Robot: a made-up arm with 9 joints.
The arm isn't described. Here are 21 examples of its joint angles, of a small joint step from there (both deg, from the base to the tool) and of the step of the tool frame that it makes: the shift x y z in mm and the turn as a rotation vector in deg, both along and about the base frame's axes.
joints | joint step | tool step
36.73 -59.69 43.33 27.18 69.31 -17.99 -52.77 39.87 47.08 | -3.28 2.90 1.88 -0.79 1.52 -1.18 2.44 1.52 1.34 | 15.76 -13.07 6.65 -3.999 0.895 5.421
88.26 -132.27 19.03 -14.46 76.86 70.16 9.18 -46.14 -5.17 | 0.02 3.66 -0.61 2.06 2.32 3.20 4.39 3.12 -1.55 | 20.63 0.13 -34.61 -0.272 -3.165 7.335
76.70 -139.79 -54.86 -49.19 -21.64 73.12 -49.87 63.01 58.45 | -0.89 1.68 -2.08 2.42 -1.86 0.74 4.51 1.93 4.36 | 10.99 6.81 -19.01 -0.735 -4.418 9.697
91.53 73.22 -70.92 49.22 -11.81 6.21 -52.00 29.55 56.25 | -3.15 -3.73 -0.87 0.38 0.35 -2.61 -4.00 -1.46 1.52 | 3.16 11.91 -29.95 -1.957 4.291 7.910
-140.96 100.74 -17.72 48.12 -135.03 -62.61 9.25 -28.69 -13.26 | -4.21 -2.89 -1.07 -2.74 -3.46 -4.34 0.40 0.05 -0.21 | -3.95 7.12 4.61 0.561 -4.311 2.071
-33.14 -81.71 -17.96 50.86 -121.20 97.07 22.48 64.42 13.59 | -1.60 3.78 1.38 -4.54 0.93 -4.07 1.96 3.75 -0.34 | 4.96 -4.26 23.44 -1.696 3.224 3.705
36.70 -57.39 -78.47 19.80 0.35 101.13 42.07 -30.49 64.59 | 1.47 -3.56 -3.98 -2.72 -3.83 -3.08 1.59 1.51 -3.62 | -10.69 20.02 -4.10 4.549 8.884 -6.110
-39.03 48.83 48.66 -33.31 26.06 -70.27 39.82 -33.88 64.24 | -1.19 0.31 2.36 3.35 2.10 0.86 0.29 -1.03 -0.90 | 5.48 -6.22 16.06 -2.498 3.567 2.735
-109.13 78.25 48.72 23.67 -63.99 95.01 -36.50 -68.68 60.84 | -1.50 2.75 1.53 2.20 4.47 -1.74 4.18 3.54 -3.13 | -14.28 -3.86 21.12 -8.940 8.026 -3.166
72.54 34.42 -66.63 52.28 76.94 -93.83 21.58 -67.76 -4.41 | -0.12 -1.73 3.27 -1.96 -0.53 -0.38 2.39 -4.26 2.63 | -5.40 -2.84 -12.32 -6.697 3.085 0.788
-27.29 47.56 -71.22 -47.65 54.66 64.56 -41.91 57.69 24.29 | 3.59 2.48 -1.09 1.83 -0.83 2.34 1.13 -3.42 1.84 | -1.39 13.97 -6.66 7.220 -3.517 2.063
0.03 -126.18 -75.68 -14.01 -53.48 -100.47 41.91 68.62 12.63 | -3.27 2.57 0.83 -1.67 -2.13 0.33 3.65 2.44 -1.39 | 11.81 7.34 -4.72 0.226 -2.771 7.074
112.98 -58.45 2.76 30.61 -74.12 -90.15 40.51 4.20 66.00 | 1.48 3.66 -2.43 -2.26 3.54 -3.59 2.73 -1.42 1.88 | 21.14 7.86 7.12 4.373 1.441 -6.736
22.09 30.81 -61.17 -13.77 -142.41 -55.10 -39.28 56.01 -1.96 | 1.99 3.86 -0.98 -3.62 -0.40 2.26 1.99 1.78 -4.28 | 32.24 -8.48 -2.21 2.239 5.824 -0.074
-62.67 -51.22 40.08 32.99 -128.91 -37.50 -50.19 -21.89 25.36 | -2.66 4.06 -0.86 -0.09 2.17 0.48 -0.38 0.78 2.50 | -15.05 -7.87 15.13 -1.095 4.607 3.961
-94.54 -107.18 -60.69 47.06 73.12 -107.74 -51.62 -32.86 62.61 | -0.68 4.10 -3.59 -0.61 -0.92 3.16 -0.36 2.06 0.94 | 10.83 -19.97 21.55 -3.430 3.147 3.861
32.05 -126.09 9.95 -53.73 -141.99 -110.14 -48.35 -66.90 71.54 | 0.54 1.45 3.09 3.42 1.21 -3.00 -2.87 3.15 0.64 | -36.10 30.44 6.66 2.103 0.534 10.844
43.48 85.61 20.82 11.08 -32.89 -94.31 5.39 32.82 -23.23 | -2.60 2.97 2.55 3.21 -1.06 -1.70 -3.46 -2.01 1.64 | 5.75 -7.59 36.22 0.948 -9.816 1.632
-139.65 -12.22 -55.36 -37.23 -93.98 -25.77 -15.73 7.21 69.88 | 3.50 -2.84 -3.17 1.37 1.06 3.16 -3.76 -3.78 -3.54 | -5.78 25.46 14.66 12.876 4.421 4.381
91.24 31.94 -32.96 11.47 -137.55 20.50 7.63 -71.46 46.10 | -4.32 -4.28 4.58 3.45 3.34 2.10 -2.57 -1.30 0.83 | -5.93 -2.34 19.73 -2.643 -0.470 1.209
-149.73 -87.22 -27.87 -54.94 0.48 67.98 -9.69 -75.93 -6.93 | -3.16 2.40 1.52 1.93 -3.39 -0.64 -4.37 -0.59 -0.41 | -11.04 34.72 -6.40 -3.336 2.055 -2.125
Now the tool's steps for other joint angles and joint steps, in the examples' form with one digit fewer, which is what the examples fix.
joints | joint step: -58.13 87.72 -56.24 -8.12 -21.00 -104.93 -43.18 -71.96 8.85 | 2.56 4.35 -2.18 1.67 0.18 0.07 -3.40 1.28 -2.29
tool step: 31.4 -13.9 -3.6 3.36 5.32 2.09
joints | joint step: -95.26 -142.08 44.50 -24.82 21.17 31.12 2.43 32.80 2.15 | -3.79 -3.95 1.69 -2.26 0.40 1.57 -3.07 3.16 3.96
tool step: 13.9 7.9 -13.2 -5.19 -1.76 -4.72
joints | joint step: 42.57 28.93 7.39 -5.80 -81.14 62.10 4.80 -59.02 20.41 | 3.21 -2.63 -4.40 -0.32 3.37 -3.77 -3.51 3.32 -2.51
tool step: -0.5 -31.6 -10.1 11.73 1.54 -2.60
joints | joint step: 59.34 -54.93 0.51 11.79 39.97 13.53 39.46 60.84 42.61 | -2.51 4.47 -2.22 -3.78 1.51 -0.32 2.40 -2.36 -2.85
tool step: 21.1 -6.0 -8.9 1.13 0.09 -0.11
